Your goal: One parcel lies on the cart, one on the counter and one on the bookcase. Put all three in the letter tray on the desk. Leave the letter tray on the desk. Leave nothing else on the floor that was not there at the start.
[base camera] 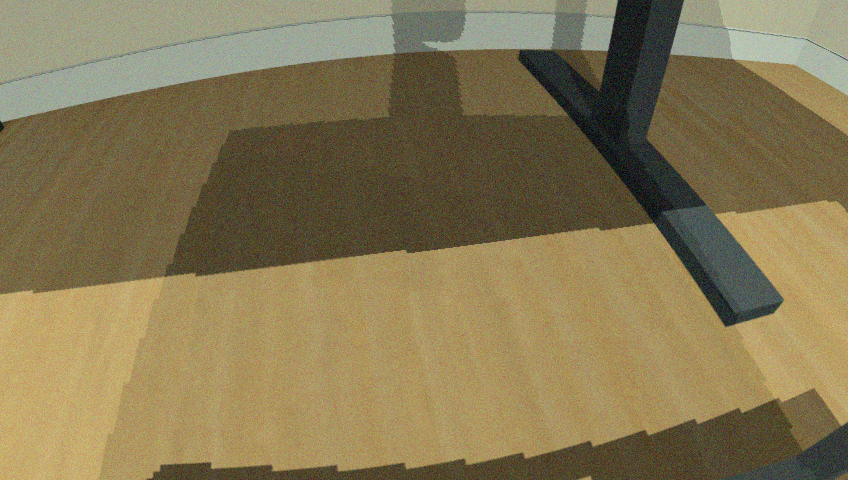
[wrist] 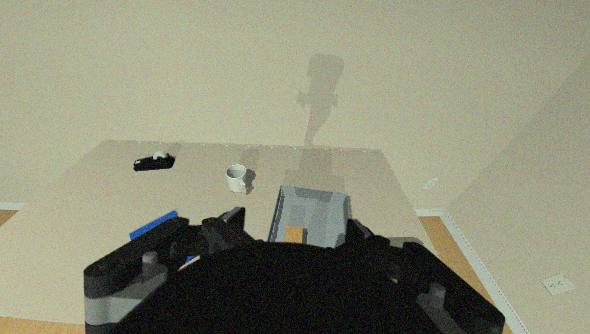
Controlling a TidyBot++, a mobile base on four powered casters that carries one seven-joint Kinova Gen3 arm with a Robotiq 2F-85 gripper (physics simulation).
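Places are measured from the arm's base along level axes (x ahead, y left, z up), in millimetres.
Where they show: gripper, between the fingertips: [wrist: 295, 224].
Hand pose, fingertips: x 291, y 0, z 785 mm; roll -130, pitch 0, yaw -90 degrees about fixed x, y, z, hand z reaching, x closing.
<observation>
After its pixels a point has its place.
The grey letter tray [wrist: 314, 212] {x 623, y -75, z 326 mm} stands on the desk [wrist: 115, 200] {x 577, y 693, z 324 mm}, partly hidden by my gripper in the wrist view. An orange-tan parcel [wrist: 294, 234] {x 498, y -6, z 378 mm} lies inside the tray, and its near part is hidden behind the gripper. My gripper [wrist: 295, 224] {x 291, y 0, z 785 mm} is open and empty, raised above and back from the tray. In the base camera view a dark leg [base camera: 639, 77] {x 628, y -331, z -262 mm} with a long foot stands on the floor. The cart, the counter and the bookcase do not show in these views.
A white mug [wrist: 236, 178] {x 683, y 230, z 406 mm} stands left of the tray, and a black object [wrist: 154, 162] {x 776, y 645, z 353 mm} lies at the desk's back left. A blue flat item [wrist: 153, 225] {x 494, y 475, z 332 mm} lies left of the gripper. The wall [wrist: 200, 75] {x 1019, y 458, z 662 mm} rises behind the desk. A skirting board [base camera: 297, 44] {x 1036, y 187, z -352 mm} runs behind the leg.
</observation>
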